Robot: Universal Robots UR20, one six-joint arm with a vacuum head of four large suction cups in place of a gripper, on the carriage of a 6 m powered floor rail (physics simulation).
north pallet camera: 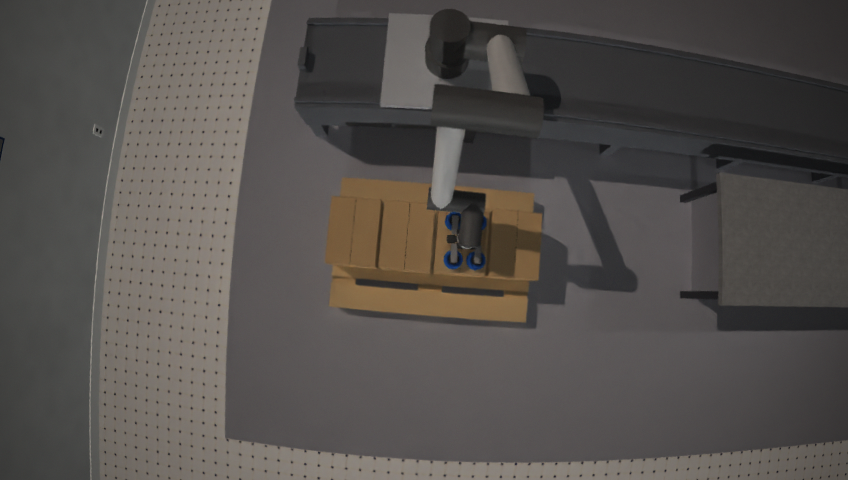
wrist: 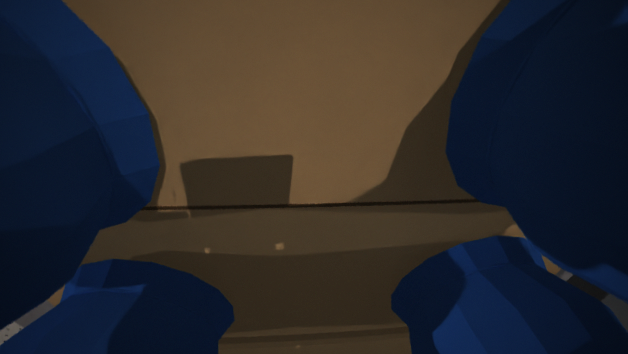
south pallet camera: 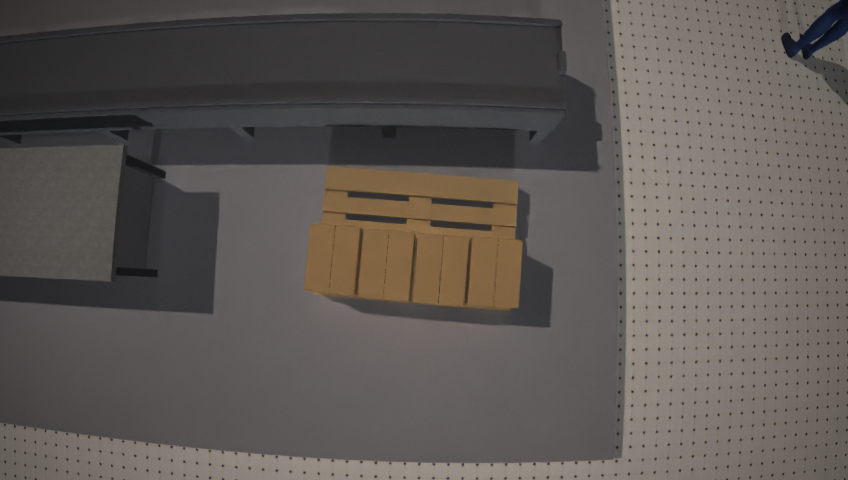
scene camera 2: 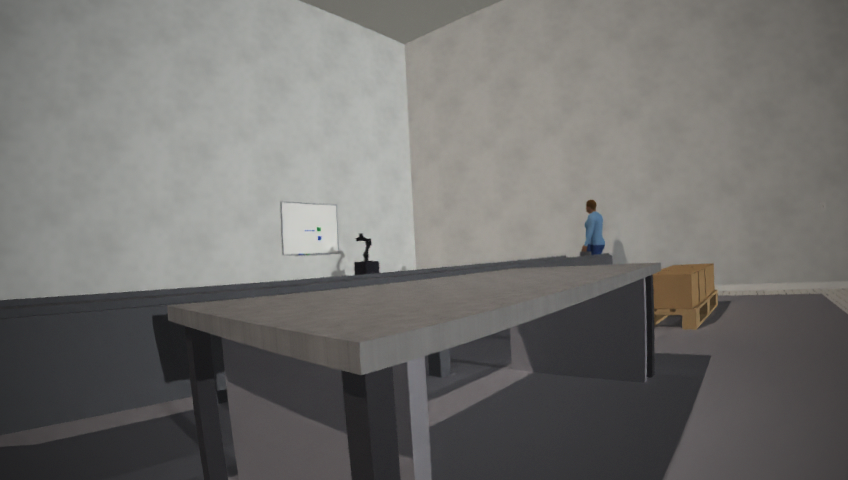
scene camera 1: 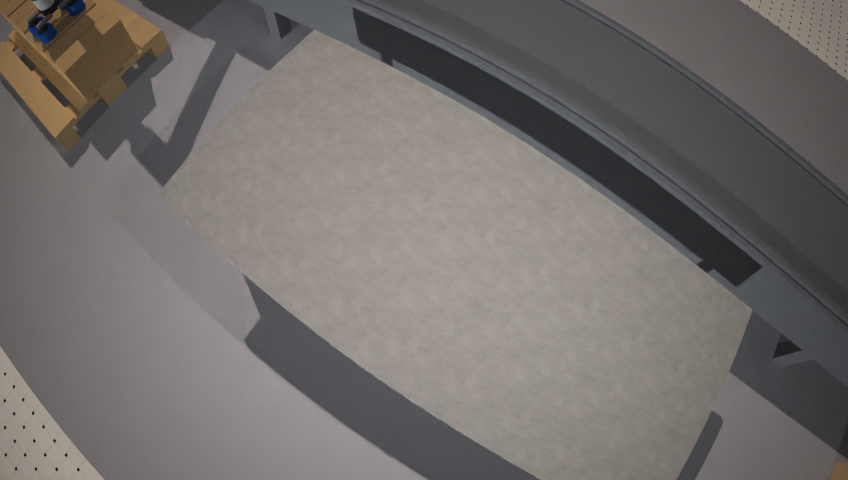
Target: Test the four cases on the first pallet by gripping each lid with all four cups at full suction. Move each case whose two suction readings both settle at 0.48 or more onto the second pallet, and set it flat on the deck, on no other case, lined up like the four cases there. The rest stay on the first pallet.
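Places are measured from the arm's base along level axes (x ahead, y left, z up), in centimetres.
Where they show: hand, its tool point: (wrist: pixel 309 235) (scene camera 1: pixel 58 19).
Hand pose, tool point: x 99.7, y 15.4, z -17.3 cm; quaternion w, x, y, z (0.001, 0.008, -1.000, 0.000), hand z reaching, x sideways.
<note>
After its pixels a point has its place.
The first pallet (north pallet camera: pixel 428 308) {x 138.6, y -2.0, z -42.6 cm} (scene camera 1: pixel 35 101) {x 138.8, y 20.2, z -42.6 cm} carries four brown cases in a row: the leftmost (north pallet camera: pixel 354 231) {x 97.8, y -45.6, z -18.0 cm}, the second (north pallet camera: pixel 406 237) {x 99.4, y -16.6, z -17.8 cm}, the third (north pallet camera: pixel 440 243) {x 101.6, y 2.2, z -18.0 cm} and the rightmost (north pallet camera: pixel 528 255) {x 105.5, y 51.5, z -17.8 cm}. My vacuum head (north pallet camera: pixel 464 240) {x 99.7, y 15.4, z -17.3 cm} (scene camera 1: pixel 57 17) {x 99.7, y 15.4, z -17.3 cm} (wrist: pixel 312 225) {x 99.7, y 15.4, z -17.3 cm} with four blue cups is over the third case. In the wrist view the cups are very close to the lid, with shadows near their rims; contact and suction cannot be made out. The second pallet (south pallet camera: pixel 421 180) {x 61.8, y 524.8, z -42.6 cm} carries four cases, (south pallet camera: pixel 331 258) {x 112.5, y 476.1, z -17.9 cm} being the leftmost, side by side along its far-from-rail half; slatted deck shows on the rail side.
The long floor rail (north pallet camera: pixel 624 89) (south pallet camera: pixel 357 59) runs beside both pallets. A grey table (scene camera 1: pixel 446 237) {x 89.0, y 252.5, z -4.0 cm} (scene camera 2: pixel 416 297) {x 99.8, y 213.4, z -4.0 cm} (north pallet camera: pixel 779 237) {x 87.0, y 215.4, z -4.0 cm} (south pallet camera: pixel 53 214) {x 92.0, y 305.7, z -4.0 cm} stands between them. A person (scene camera 2: pixel 593 228) (south pallet camera: pixel 824 29) is beyond the rail's south end.
</note>
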